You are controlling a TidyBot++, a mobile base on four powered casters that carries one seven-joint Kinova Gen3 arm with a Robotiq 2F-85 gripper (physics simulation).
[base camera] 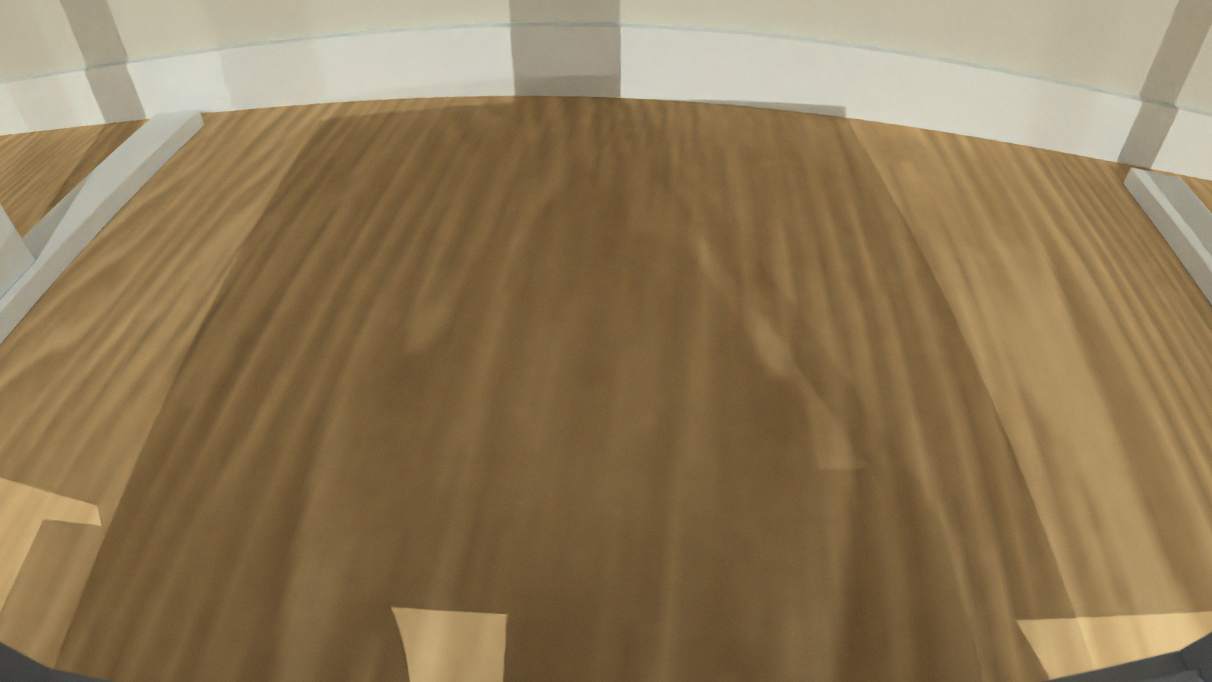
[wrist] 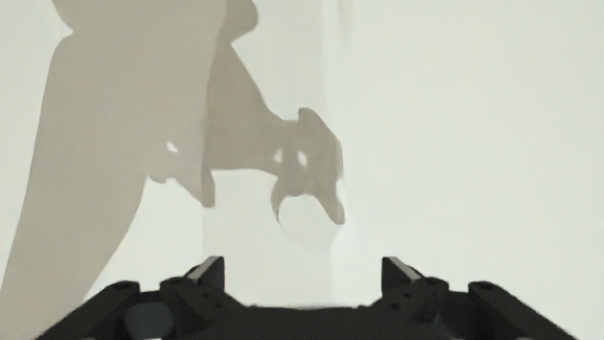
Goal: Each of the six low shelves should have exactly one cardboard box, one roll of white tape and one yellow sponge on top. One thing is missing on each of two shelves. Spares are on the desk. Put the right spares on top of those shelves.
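Observation:
My gripper (wrist: 303,274) is open and empty at the bottom of the wrist view, its two black fingertips wide apart. Beyond it lies a plain pale surface (wrist: 475,150). The grey shadow (wrist: 105,125) of the arm and gripper falls across its left and middle. A faint rounded outline shows just above the space between the fingertips; I cannot tell what it is. No box, tape roll, sponge or low shelf can be made out in either view.
In the base view a wall with a white baseboard (base camera: 762,67) runs across the far side of the wooden floor (base camera: 593,381). A pale grey bar (base camera: 110,195) lies along the floor at the left, and another bar (base camera: 1173,229) at the right edge.

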